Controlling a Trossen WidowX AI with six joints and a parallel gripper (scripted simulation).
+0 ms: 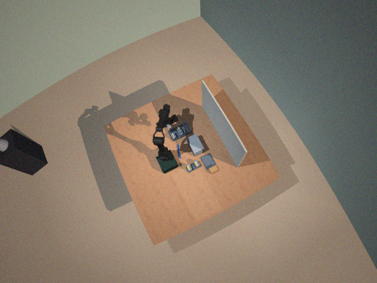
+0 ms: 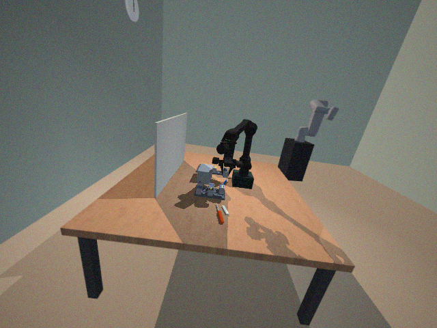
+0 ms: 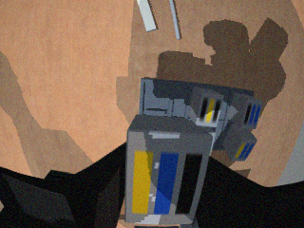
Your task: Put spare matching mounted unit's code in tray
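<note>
The grey tray lies 110 mm ahead of my gripper tip, 440 mm to the right of it and 160 mm below it. From my gripper tip the other things lie so: grey spare (30 mm above); blue pen (50 mm behind, 200 mm to the right, 160 mm below); grey mounted unit (110 mm ahead, 250 mm to the right, 110 mm below).
</note>
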